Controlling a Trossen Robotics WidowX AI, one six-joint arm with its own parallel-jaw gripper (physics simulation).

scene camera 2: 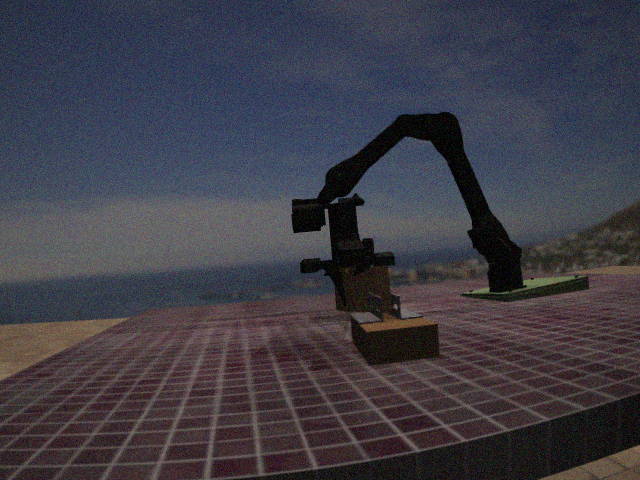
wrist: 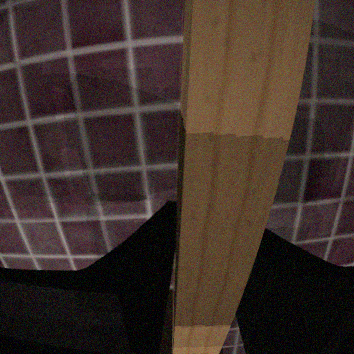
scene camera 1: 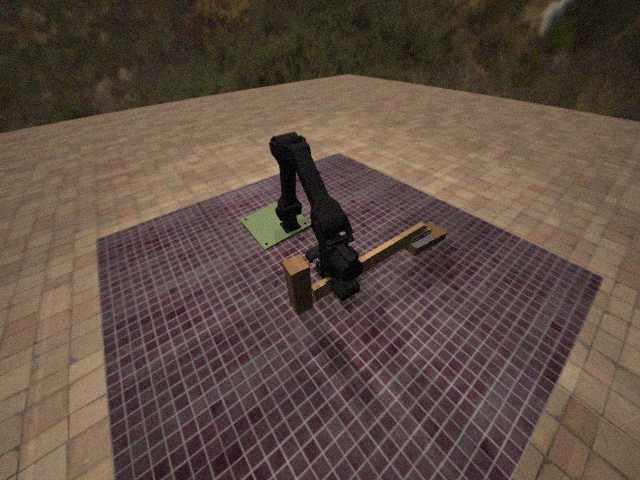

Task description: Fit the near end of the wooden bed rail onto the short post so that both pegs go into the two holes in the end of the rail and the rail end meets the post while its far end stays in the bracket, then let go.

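Places are measured from the arm's base along level axes (x left, y back, z up), in centimetres.
Pixels of known places: gripper, fingertip midpoint: (wrist: 194, 209) (scene camera 1: 331, 287); arm's base, link origin: (scene camera 2: 507, 289) (scene camera 1: 290, 225).
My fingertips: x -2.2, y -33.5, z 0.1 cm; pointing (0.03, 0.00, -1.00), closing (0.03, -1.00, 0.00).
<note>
For each thing: its middle in the pictures, then the offset to it from my fingertips. "spot": a spot on its surface instead. Level surfaces: height alone.
- wooden bed rail, body centre: (scene camera 2: 360, 294) (scene camera 1: 372, 258) dy +0.3, dx +15.7, dz +3.4 cm
- bracket, surface spot: (scene camera 2: 395, 341) spot: dy -0.3, dx +48.4, dz +0.6 cm
- purple tiled mat, surface height: dz -1.7 cm
The wooden bed rail (scene camera 1: 390, 251) (wrist: 245, 75) runs from near the short post to the bracket (scene camera 1: 438, 235) (scene camera 2: 395, 341). Its far end lies at the bracket between the upright metal plates. Its near end is right beside the upright post (scene camera 1: 298, 286) (scene camera 2: 368, 289); in scene camera 1 no clear gap shows between them. The pegs and the holes are hidden, so how far they are engaged cannot be told. My gripper (scene camera 1: 338, 277) (wrist: 194, 209) is shut on the rail, a short way from the post, with one black finger on each side of it.
The arm's base stands on a green plate (scene camera 1: 266, 232) (scene camera 2: 555, 287) behind the post in scene camera 1. Post, bracket and plate rest on a purple tiled mat (scene camera 1: 258, 361) (scene camera 2: 180, 403) with paved floor (scene camera 1: 56, 361) around it.
</note>
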